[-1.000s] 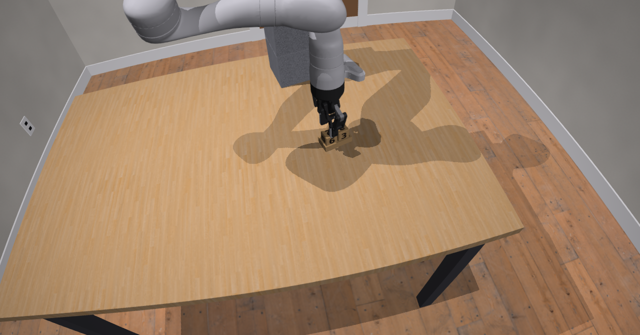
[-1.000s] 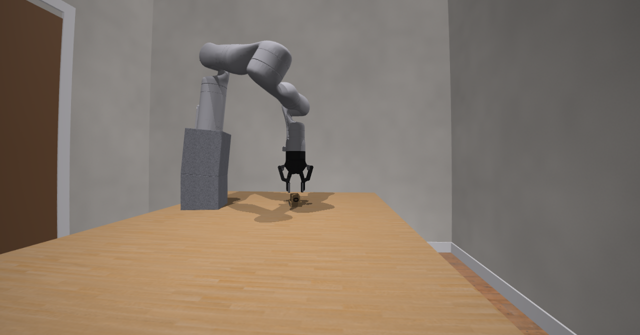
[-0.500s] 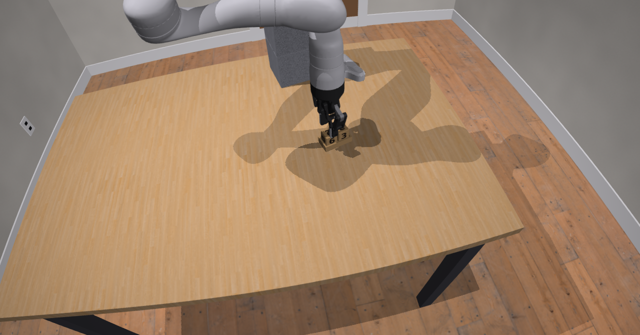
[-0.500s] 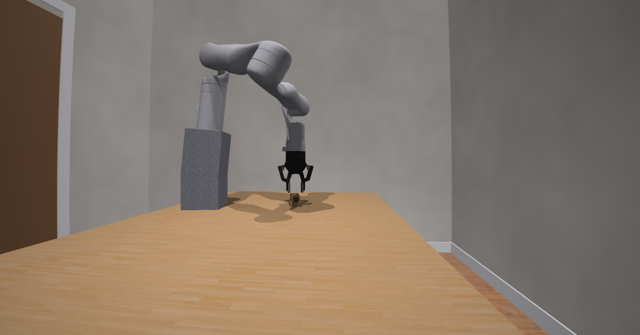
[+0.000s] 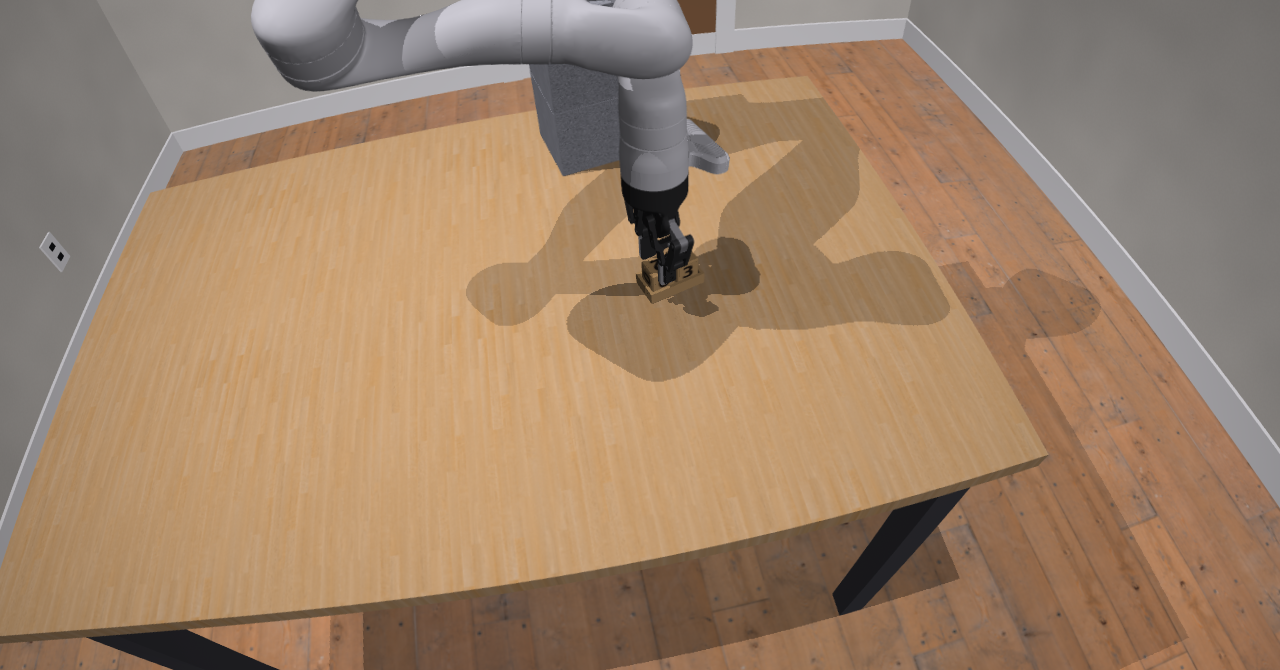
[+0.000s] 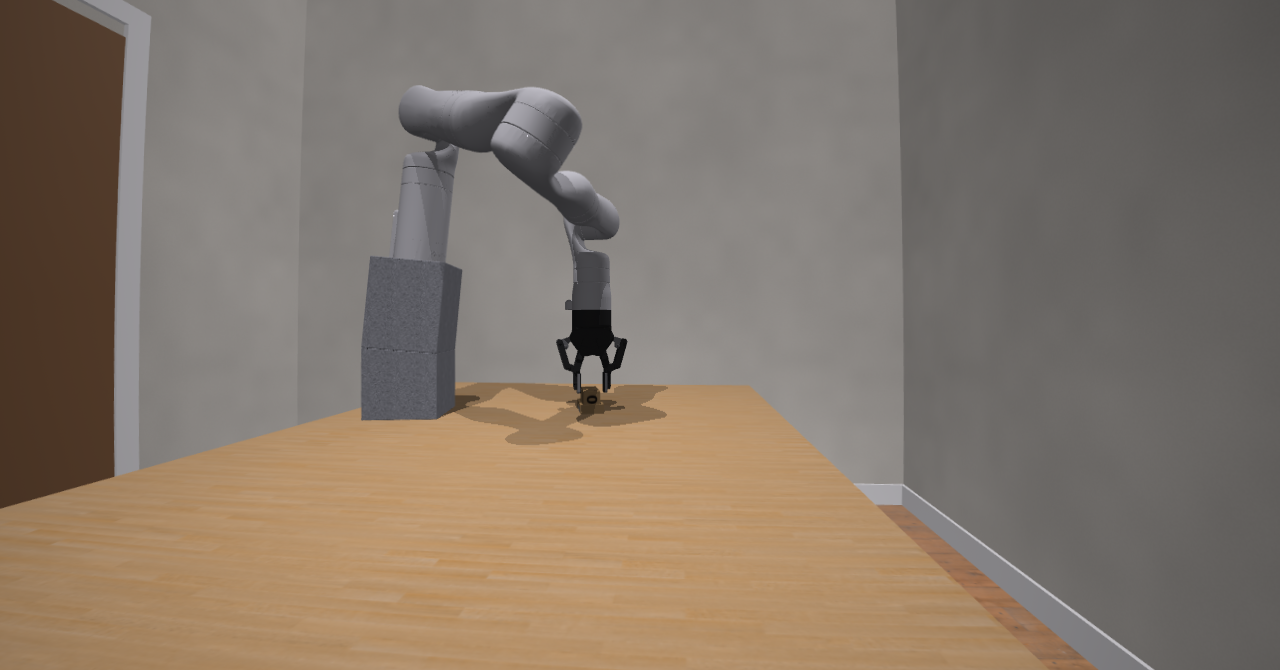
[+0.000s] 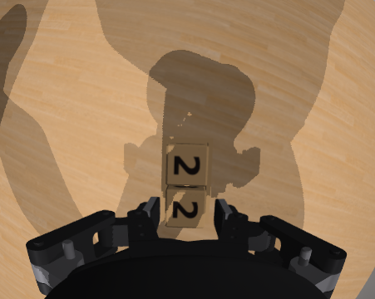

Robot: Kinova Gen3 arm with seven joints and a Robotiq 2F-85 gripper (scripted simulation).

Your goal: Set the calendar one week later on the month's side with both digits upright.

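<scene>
Right now my hand is 1 cm past the wooden tray, 2 cm to the right of it and 4 cm above it.
</scene>
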